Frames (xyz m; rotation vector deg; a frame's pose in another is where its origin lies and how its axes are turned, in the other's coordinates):
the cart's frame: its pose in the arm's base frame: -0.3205 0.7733 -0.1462 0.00 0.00 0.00
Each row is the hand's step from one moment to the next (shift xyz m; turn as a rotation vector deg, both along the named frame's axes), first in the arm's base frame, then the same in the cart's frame.
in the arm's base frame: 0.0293 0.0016 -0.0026 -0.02 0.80 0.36
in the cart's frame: 0.0293 0.0016 -0.0026 -0.02 0.80 0.36
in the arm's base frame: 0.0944 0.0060 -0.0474 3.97 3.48 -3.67
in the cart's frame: 0.0944 0.0060 -0.0474 3.97 3.48 -3.67
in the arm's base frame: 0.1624 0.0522 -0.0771 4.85 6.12 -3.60
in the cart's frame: 0.1624 0.0522 -0.0771 4.85 6.12 -3.60
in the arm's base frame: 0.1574 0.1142 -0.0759 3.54 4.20 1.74
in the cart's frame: 0.1574 0.1142 -0.0759 3.54 4.20 1.74
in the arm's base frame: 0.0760 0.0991 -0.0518 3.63 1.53 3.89
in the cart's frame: 0.0760 0.0991 -0.0518 3.63 1.53 3.89
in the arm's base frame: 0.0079 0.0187 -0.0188 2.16 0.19 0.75
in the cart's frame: 0.0079 0.0187 -0.0188 2.16 0.19 0.75
